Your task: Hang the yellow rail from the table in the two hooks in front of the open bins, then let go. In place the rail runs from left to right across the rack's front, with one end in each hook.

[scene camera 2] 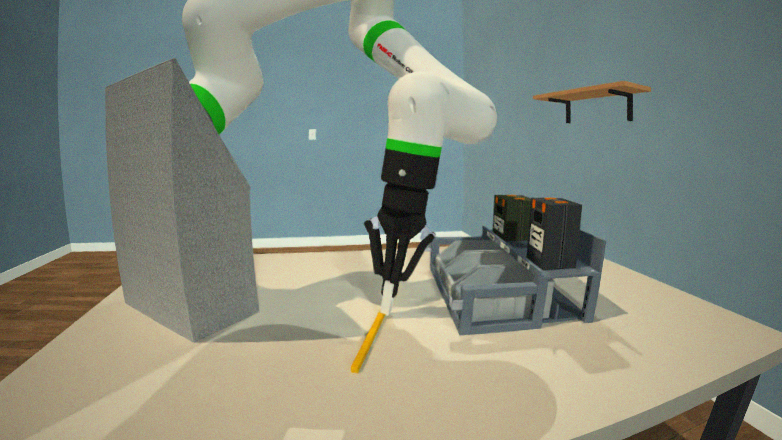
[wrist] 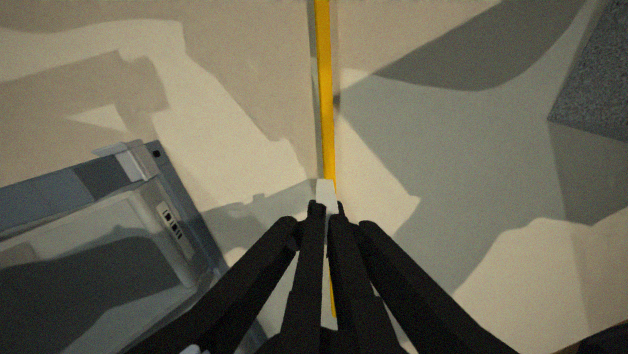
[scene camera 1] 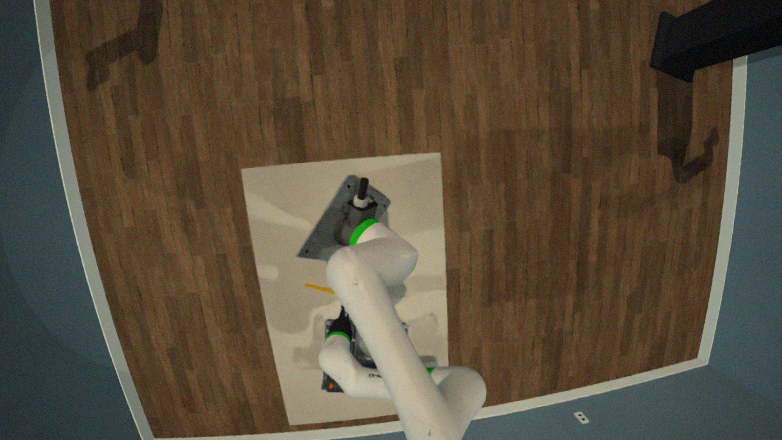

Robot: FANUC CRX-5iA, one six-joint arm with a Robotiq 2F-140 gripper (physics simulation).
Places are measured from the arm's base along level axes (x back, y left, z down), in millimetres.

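Pixels of known places: gripper, between the fingertips: [scene camera 2: 385, 311] [wrist: 323, 191]; arm's base, origin of its link: [scene camera 2: 173, 136] [scene camera 1: 351, 224].
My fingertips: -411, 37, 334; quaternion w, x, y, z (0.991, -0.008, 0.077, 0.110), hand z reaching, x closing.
Ahead of a thing's pixels: the offset from my fingertips to its top centre, as dx, dy, dz. "spot": to the spot under its first point.
The yellow rail @(+9, -17, +0) [scene camera 1: 318, 287] [scene camera 2: 367, 344] [wrist: 326, 100] lies on the table between the grey pedestal and the rack. My gripper [scene camera 2: 387, 300] [wrist: 323, 191] is shut with its pale fingertips together and nothing between them. It points down over the rail; in the wrist view the tips cover part of the rail, which shows again behind them. The blue-grey rack [scene camera 2: 541, 306] [wrist: 45, 192] stands beside the gripper with clear open bins @(spot: -182, +57, -70) [scene camera 2: 481, 268] in its front. A light grey hook @(-114, -68, -60) [wrist: 135, 160] sits at one front corner. The other hook cannot be made out.
Two dark boxes with orange marks @(-290, +248, -189) [scene camera 2: 511, 218] @(-313, +18, -214) [scene camera 2: 555, 232] stand on the rack's raised rear. The tall grey pedestal [scene camera 2: 180, 218] [wrist: 600, 85] carries the arm on the side across from the rack. A wooden wall shelf [scene camera 2: 593, 91] hangs beyond the table.
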